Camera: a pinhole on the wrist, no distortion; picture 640 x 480 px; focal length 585.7 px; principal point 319.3 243.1 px. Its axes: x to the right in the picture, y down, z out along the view. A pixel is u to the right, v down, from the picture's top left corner.
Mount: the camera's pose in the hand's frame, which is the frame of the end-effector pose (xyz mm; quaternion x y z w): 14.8 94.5 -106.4 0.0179 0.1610 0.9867 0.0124
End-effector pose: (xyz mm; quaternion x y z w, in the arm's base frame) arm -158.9 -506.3 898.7 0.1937 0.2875 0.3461 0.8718
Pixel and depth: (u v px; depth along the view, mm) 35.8 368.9 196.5
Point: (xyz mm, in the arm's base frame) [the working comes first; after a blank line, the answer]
In the camera's frame: -95.1 42.2 196.5

-88.2 -357.2 985.5
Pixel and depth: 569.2 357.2 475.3
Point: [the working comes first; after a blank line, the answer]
In the camera's frame: 202.8 92.6 475.3

-99.8 -568.9 1337.8
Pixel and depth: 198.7 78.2 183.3
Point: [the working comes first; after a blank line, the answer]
In the camera's frame: -37.7 -51.6 183.3

-189.9 -332.4 1021.7
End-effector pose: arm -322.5 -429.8 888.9 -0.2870 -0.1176 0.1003 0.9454
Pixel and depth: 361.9 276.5 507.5
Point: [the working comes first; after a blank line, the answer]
In the camera's frame: 36.9 28.9 507.5

-460.8 -43.9 1069.5
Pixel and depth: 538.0 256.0 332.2
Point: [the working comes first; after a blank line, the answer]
In the camera's frame: 124.0 7.3 332.2

-498.2 -182.8 935.0
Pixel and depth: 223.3 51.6 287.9
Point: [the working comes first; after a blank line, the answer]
In the camera's frame: -47.2 -94.1 287.9

-322.3 -117.4 855.3
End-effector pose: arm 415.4 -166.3 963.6 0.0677 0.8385 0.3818 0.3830
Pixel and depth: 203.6 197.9 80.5
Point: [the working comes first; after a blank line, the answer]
In the camera's frame: -15.9 -6.2 80.5

346.6 -84.0 1043.9
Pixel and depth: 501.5 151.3 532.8
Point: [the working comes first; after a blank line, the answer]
In the camera's frame: 165.7 -83.5 532.8

704.3 246.6 1123.4
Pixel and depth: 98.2 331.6 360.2
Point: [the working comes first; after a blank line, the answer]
In the camera's frame: -136.0 54.4 360.2

445.8 153.1 869.9
